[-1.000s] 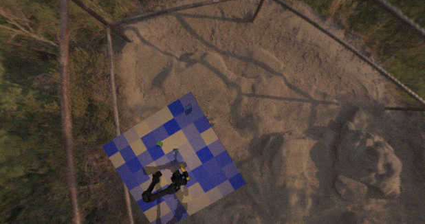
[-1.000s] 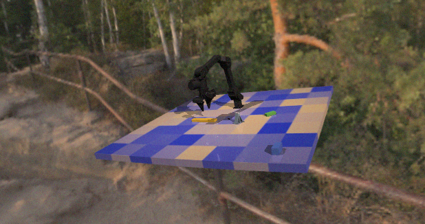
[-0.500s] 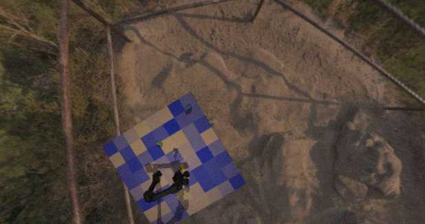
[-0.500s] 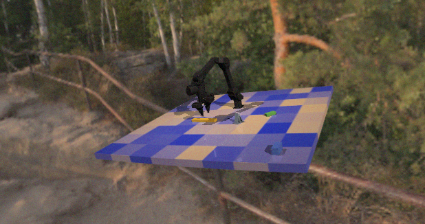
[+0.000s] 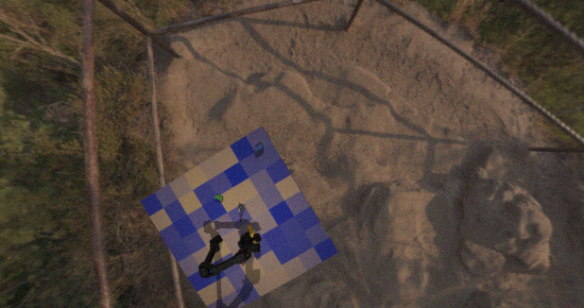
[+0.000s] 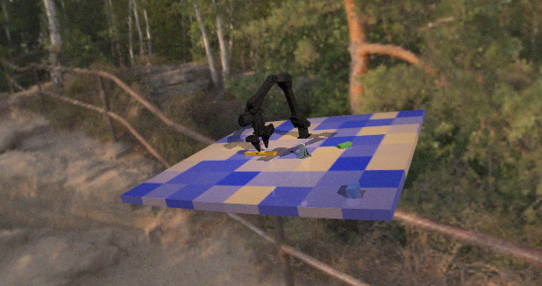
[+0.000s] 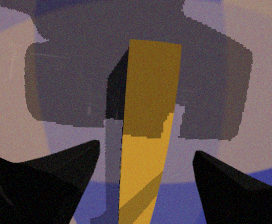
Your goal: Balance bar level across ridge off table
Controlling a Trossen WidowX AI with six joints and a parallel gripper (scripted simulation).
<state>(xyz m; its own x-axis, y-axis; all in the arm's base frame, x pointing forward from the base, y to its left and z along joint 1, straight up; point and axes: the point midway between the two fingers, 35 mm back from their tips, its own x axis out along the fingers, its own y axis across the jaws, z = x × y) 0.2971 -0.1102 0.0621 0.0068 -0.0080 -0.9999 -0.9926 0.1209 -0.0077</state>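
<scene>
Now: the yellow bar 30 mm to the right of my gripper tip and 20 mm below it. The rest, counted from my gripper tip: blue cube (440 mm ahead, 610 mm to the left, 10 mm below); then green block (80 mm behind, 420 mm to the left, 20 mm below).
</scene>
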